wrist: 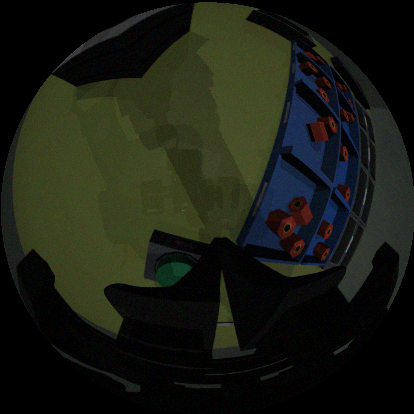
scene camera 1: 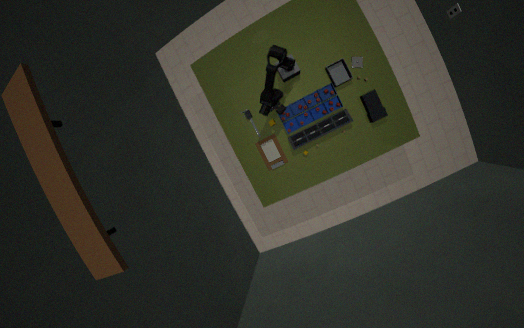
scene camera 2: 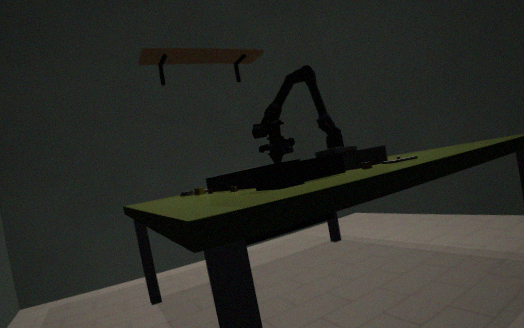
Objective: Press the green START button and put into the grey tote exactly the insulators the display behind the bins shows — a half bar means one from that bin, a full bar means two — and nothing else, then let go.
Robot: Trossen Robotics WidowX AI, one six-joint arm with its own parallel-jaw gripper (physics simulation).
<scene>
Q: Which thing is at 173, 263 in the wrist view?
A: A green START button.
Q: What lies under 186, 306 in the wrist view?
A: The gripper.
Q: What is the gripper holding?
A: Nothing.
</scene>
